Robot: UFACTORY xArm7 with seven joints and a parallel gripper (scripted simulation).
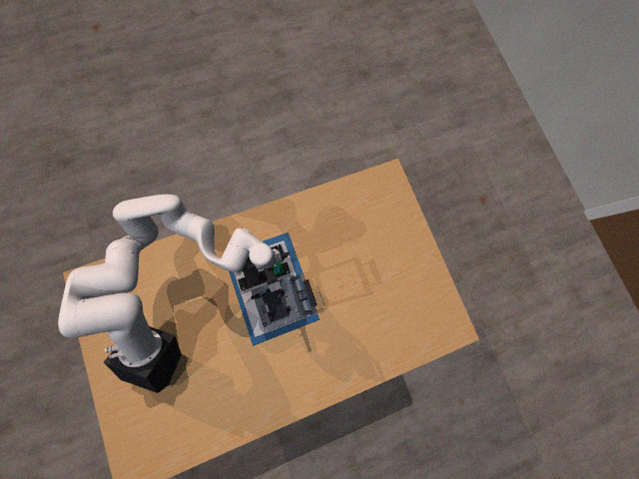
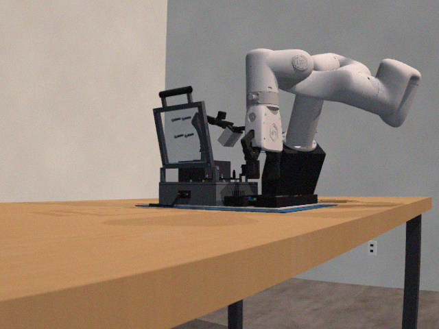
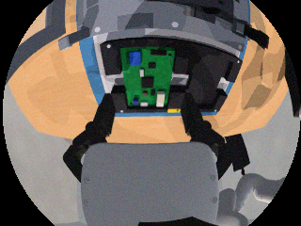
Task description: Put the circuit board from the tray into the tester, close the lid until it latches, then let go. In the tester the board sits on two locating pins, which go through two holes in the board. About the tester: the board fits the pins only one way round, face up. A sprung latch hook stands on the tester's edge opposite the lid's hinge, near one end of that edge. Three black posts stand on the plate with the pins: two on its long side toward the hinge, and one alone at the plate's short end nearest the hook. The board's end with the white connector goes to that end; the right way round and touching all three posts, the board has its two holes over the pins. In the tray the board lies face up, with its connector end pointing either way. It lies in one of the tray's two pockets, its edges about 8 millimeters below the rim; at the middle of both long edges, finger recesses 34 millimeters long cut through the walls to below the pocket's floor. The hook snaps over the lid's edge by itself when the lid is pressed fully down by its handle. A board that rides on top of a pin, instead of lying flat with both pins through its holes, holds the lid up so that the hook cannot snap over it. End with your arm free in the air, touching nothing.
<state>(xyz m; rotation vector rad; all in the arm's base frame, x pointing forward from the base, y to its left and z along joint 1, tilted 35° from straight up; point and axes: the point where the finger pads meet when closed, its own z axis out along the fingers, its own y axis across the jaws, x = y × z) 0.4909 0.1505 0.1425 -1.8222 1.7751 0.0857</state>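
Now: hand 50 mm above the green circuit board. Round my hand: tester plate (170 mm to the right, 10 mm behind); then latch hook (120 mm to the right, 90 mm behind, 10 mm above); then tester (130 mm to the right, 40 mm above, 10 mm ahead).
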